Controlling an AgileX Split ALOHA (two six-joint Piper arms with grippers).
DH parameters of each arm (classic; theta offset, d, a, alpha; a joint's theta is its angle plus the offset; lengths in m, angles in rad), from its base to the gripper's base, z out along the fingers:
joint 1: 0 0.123 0 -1.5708
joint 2: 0.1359 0 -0.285 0
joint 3: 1.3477 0 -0.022 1.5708
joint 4: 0 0.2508 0 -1.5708
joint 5: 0 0 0.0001 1.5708
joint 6: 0 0.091 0 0
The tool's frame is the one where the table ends.
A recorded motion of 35 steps. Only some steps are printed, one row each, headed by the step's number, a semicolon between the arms.
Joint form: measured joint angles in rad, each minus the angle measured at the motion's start. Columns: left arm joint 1, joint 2, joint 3, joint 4, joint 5, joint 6; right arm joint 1, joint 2, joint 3, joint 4, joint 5, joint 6.
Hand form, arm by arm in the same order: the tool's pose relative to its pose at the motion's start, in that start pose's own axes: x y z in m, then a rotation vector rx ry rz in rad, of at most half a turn. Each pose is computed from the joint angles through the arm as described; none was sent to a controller.
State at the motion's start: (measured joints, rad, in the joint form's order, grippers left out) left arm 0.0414 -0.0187 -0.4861 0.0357 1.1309 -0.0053; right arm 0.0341 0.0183 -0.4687 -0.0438 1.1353 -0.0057
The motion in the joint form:
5: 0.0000 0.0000 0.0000 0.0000 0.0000 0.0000; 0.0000 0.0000 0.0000 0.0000 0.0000 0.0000
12: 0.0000 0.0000 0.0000 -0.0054 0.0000 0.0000; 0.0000 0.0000 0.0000 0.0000 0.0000 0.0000
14: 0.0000 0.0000 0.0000 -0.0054 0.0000 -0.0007; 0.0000 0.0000 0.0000 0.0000 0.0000 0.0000
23: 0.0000 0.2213 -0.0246 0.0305 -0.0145 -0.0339; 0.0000 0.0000 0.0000 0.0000 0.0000 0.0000
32: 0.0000 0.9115 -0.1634 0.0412 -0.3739 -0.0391; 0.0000 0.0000 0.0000 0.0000 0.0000 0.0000
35: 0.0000 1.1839 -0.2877 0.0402 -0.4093 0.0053; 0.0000 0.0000 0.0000 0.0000 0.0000 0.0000
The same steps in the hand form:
5: 0.0000 0.0000 0.0000 0.0000 0.0000 0.0000; 0.0000 0.0000 0.0000 0.0000 0.0000 0.0000
12: 0.0000 -0.0004 0.0000 0.0049 0.0000 -0.0023; 0.0000 0.0000 0.0000 0.0000 0.0000 0.0000
14: 0.0000 -0.0004 0.0000 0.0049 0.0000 -0.0030; 0.0000 0.0000 0.0000 0.0000 0.0000 0.0000
23: -0.0220 0.0019 0.0237 -0.0271 0.1814 -0.0116; 0.0000 0.0000 0.0000 0.0000 0.0000 0.0000
32: -0.0954 -0.0017 0.1397 -0.0162 0.3728 0.0175; 0.0000 0.0000 0.0000 0.0000 0.0000 0.0000
35: -0.1145 -0.0035 0.1952 -0.0012 0.4857 0.0662; 0.0000 0.0000 0.0000 0.0000 0.0000 0.0000

